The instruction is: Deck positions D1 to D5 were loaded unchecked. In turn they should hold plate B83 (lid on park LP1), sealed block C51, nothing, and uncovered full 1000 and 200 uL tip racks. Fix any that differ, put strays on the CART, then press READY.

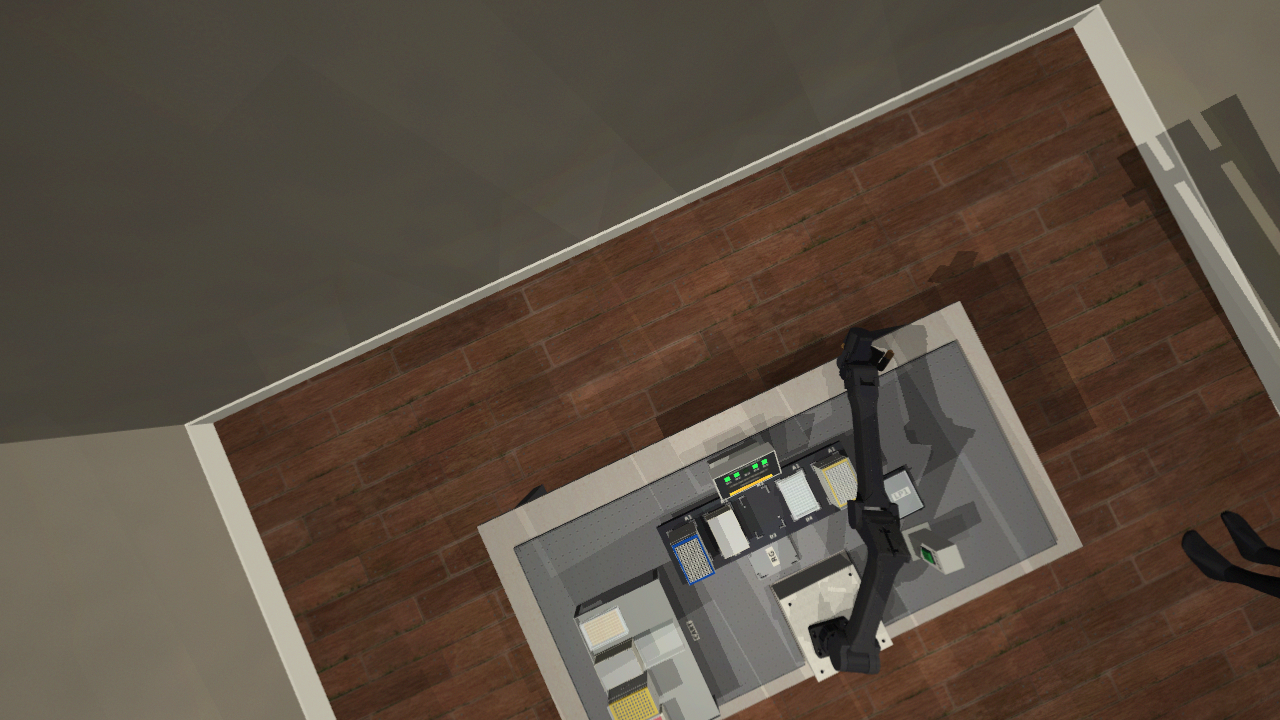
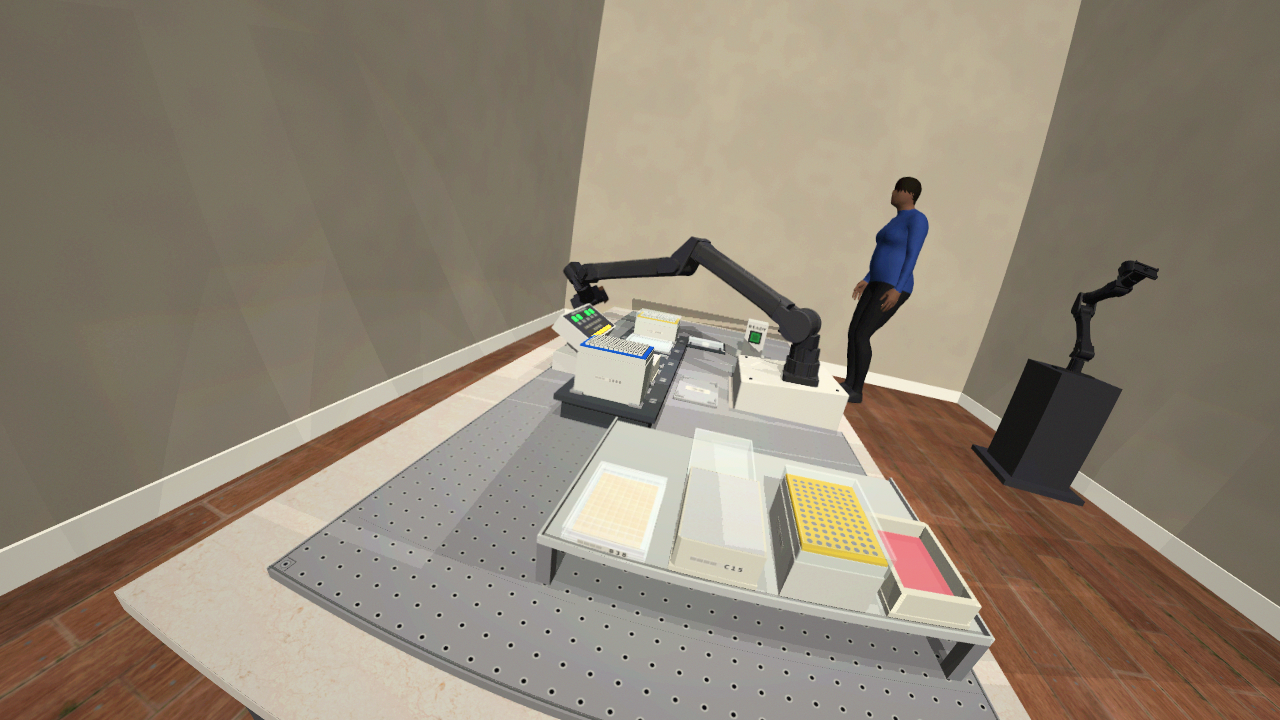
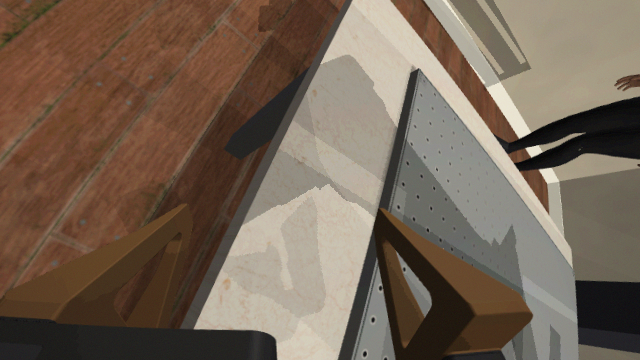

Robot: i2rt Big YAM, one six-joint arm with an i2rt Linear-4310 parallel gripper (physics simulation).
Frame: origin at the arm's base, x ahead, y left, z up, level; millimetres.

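Seen in the pictures: gripper, fingertip midpoint: [image 1: 876,343] [image 3: 284,215]; arm's base at its link origin: [image 1: 830,635] [image 2: 799,377].
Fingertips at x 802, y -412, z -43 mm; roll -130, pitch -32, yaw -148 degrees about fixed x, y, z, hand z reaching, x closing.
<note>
Pixels of each thing's middle, then the offset from my fingertips to it. "spot": a spot on its surface instead.
- yellow-topped tip rack at the middle of its body: [image 2: 659,318] [image 1: 842,482] dx -364, dy +260, dz +73 mm
- flat white plate at the middle of its body: [image 2: 649,343] [image 1: 798,495] dx -385, dy +382, dz +22 mm
- white-topped box at the middle of its body: [image 1: 727,531] dx -426, dy +626, dz +36 mm
- blue-topped tip rack at the middle of its body: [image 2: 615,367] [image 1: 691,552] dx -447, dy +749, dz +64 mm
- Park LP1 at a spot on its surface: [image 1: 900,492] spot: dx -479, dy +53, dz -18 mm
- green READY button at the middle of its body: [image 2: 755,337] [image 1: 928,555] dx -653, dy +60, dz +44 mm
- block C15 at the middle of its body: [image 2: 719,521] [image 1: 618,664] dx -714, dy +1048, dz +45 mm
- yellow rack at the middle of its body: [image 2: 830,515] [image 1: 633,708] dx -820, dy +1030, dz +82 mm
- pink-lined bin at the middle of its body: [image 2: 910,564] dx -927, dy +1013, dz +39 mm
- display at a spot on its surface: [image 2: 586,319] [image 1: 743,475] spot: dx -263, dy +541, dz +87 mm
My gripper [image 1: 886,359] [image 2: 594,296] [image 3: 284,215] is open and empty, high over the table's far edge, beyond the deck. On the deck strip, from the LP1 end, stand a yellow-topped tip rack [image 1: 839,481] [image 2: 657,322], a flat white plate [image 1: 797,494], a bare position [image 1: 760,514], a white-topped box [image 1: 728,530] and a blue-topped tip rack [image 1: 692,558] [image 2: 617,347]. Park LP1 [image 1: 900,492] shows its label. The green READY button [image 1: 928,556] [image 2: 755,337] stands near the arm's base. Deck labels are too small to read surely.
The cart [image 2: 556,530] holds a plate [image 1: 604,628] [image 2: 615,508], block C15 [image 2: 721,528], a yellow rack [image 1: 633,703] [image 2: 834,519] and a pink-lined bin [image 2: 921,562]. A display [image 1: 748,473] [image 2: 586,319] stands behind the deck. A person [image 2: 897,250] stands beyond the table.
</note>
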